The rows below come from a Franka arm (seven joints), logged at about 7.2 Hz.
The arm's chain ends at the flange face. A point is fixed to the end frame.
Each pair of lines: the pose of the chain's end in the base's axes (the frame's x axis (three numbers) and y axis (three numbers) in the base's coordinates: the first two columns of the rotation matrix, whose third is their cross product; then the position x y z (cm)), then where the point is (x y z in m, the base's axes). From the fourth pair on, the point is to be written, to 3 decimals.
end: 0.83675, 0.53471, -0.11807, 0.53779, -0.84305, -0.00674, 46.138, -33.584, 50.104
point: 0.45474 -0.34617 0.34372
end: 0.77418, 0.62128, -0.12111, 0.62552, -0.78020, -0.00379, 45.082, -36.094, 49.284
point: 0.44525 -0.37259 0.33557
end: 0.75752, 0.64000, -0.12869, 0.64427, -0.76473, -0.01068, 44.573, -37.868, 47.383
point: 0.43883 -0.39041 0.31662
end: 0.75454, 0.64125, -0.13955, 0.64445, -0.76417, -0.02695, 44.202, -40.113, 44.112
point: 0.432 -0.412 0.284
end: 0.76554, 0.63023, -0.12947, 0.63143, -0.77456, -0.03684, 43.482, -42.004, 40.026
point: 0.425 -0.429 0.243
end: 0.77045, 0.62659, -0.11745, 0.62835, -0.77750, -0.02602, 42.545, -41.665, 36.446
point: 0.418 -0.425 0.207
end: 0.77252, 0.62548, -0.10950, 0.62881, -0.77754, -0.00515, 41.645, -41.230, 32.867
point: 0.412 -0.423 0.171
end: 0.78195, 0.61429, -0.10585, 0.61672, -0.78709, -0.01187, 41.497, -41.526, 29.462
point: 0.410 -0.424 0.137
